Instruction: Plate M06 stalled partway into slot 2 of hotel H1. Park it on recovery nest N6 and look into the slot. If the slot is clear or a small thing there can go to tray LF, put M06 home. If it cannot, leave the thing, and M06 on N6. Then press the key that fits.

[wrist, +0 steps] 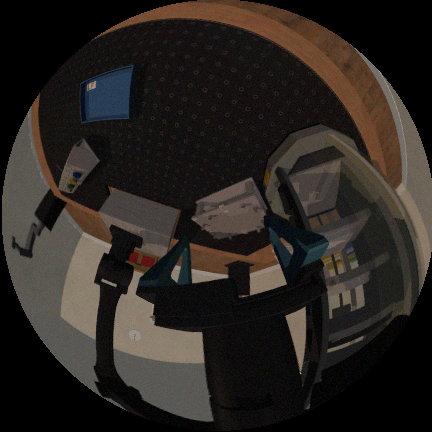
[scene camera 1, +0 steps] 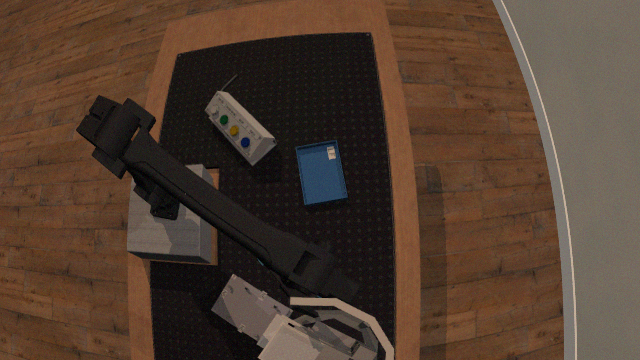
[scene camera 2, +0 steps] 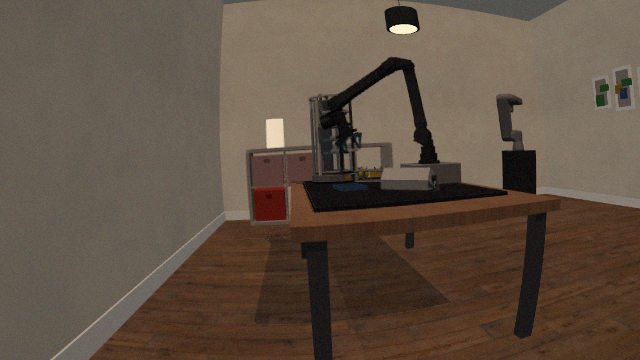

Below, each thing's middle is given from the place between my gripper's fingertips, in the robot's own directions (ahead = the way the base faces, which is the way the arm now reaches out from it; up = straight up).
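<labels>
There's a blue tray (scene camera 1: 322,180) that's 300 mm to the left of my hand, 150 mm below it and 30 mm ahead of it. And the plate rack (scene camera 1: 330,321), that one's 170 mm to the right of my hand, 80 mm above it and 100 mm ahead.
</labels>
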